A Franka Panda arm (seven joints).
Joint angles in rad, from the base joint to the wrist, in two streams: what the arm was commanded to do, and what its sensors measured. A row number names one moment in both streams.
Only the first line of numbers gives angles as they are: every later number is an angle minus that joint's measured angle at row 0.
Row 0, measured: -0.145, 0.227, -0.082, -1.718, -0.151, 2.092, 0.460
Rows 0 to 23, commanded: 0.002, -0.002, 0.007, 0.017, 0.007, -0.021, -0.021; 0.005, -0.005, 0.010, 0.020, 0.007, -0.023, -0.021; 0.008, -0.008, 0.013, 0.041, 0.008, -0.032, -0.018; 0.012, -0.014, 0.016, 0.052, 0.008, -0.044, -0.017; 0.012, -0.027, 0.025, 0.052, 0.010, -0.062, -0.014; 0.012, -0.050, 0.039, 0.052, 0.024, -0.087, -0.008; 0.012, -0.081, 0.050, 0.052, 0.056, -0.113, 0.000; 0.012, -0.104, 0.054, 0.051, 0.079, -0.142, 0.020; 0.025, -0.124, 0.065, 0.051, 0.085, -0.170, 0.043; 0.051, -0.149, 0.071, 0.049, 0.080, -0.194, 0.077; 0.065, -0.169, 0.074, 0.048, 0.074, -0.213, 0.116; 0.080, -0.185, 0.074, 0.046, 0.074, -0.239, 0.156; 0.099, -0.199, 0.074, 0.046, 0.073, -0.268, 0.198; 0.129, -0.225, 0.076, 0.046, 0.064, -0.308, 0.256; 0.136, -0.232, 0.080, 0.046, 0.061, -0.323, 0.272; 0.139, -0.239, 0.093, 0.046, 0.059, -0.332, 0.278; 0.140, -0.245, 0.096, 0.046, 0.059, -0.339, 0.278; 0.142, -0.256, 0.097, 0.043, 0.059, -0.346, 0.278; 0.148, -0.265, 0.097, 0.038, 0.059, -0.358, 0.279; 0.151, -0.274, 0.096, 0.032, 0.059, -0.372, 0.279; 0.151, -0.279, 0.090, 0.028, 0.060, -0.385, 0.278; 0.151, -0.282, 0.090, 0.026, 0.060, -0.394, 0.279; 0.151, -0.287, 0.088, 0.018, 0.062, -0.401, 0.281; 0.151, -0.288, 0.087, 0.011, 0.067, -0.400, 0.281
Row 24, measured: 0.150, -0.256, 0.089, 0.050, 0.071, -0.380, 0.263
